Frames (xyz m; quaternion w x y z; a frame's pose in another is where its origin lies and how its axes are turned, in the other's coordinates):
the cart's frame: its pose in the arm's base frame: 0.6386 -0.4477 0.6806 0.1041 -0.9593 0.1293 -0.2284
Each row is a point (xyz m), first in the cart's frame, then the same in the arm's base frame.
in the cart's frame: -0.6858 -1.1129 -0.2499
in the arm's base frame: 0.1542 0.7715 0.9050
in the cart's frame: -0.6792 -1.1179 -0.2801
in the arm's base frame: 0.1469 0.7700 0.9354
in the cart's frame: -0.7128 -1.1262 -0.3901
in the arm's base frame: 0.0684 0.7723 1.0198
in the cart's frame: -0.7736 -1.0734 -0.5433
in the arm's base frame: -0.0659 0.7188 1.1151
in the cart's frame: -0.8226 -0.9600 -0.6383
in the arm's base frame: -0.1751 0.6128 1.1486
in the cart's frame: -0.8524 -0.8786 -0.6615
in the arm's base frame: -0.2279 0.5414 1.1355
